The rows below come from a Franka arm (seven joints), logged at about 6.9 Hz.
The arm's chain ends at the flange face. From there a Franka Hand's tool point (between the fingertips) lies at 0.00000 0.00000 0.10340 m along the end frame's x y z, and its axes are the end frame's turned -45 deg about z.
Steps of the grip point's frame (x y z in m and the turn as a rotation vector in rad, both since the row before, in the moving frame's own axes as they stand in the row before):
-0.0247 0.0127 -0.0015 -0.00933 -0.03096 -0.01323
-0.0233 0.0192 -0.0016 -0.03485 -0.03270 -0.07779
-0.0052 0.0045 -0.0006 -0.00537 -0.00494 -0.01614
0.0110 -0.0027 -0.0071 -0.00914 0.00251 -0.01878
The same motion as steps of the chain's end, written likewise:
-0.0069 0.0235 -0.0014 -0.02849 -0.01529 -0.01323
-0.0032 0.0251 -0.0015 -0.04777 0.00152 -0.07779
-0.0005 0.0061 -0.0006 -0.00729 0.00030 -0.01614
0.0050 -0.0102 -0.0071 -0.00469 0.00824 -0.01878

